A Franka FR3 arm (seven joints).
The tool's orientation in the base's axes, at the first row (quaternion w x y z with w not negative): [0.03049 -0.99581 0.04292 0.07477]
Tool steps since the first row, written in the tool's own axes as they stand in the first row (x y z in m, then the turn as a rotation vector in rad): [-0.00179 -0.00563 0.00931 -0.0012 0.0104 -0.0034]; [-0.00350 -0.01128 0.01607 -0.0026 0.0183 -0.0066]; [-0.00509 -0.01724 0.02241 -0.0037 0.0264 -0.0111]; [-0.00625 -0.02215 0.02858 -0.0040 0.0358 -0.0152]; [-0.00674 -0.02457 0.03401 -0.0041 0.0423 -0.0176]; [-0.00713 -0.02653 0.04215 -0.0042 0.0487 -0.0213]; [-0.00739 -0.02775 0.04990 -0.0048 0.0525 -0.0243]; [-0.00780 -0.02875 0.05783 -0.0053 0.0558 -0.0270]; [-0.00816 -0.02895 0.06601 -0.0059 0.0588 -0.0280]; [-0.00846 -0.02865 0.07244 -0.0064 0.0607 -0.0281]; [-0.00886 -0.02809 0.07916 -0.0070 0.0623 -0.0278]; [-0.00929 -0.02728 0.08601 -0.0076 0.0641 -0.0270]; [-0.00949 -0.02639 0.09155 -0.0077 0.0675 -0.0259]
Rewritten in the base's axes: [-0.00262 0.00637 -0.00861 -0.0016 -0.0105 0.0030]; [-0.00478 0.01258 -0.01472 -0.0032 -0.0184 0.0059]; [-0.00674 0.01906 -0.02041 -0.0044 -0.0267 0.0101]; [-0.00834 0.02445 -0.02606 -0.0049 -0.0363 0.0137]; [-0.00940 0.02726 -0.03121 -0.0053 -0.0429 0.0157]; [-0.01080 0.02979 -0.03908 -0.0054 -0.0495 0.0190]; [-0.01208 0.03154 -0.04662 -0.0059 -0.0535 0.0219]; [-0.01356 0.03310 -0.05433 -0.0063 -0.0569 0.0244]; [-0.01509 0.03388 -0.06234 -0.0070 -0.0599 0.0253]; [-0.01635 0.03404 -0.06866 -0.0077 -0.0617 0.0254]; [-0.01778 0.03397 -0.07526 -0.0084 -0.0633 0.0251]; [-0.01928 0.03366 -0.08200 -0.0093 -0.0649 0.0243]; [-0.02037 0.03316 -0.08748 -0.0099 -0.0682 0.0231]
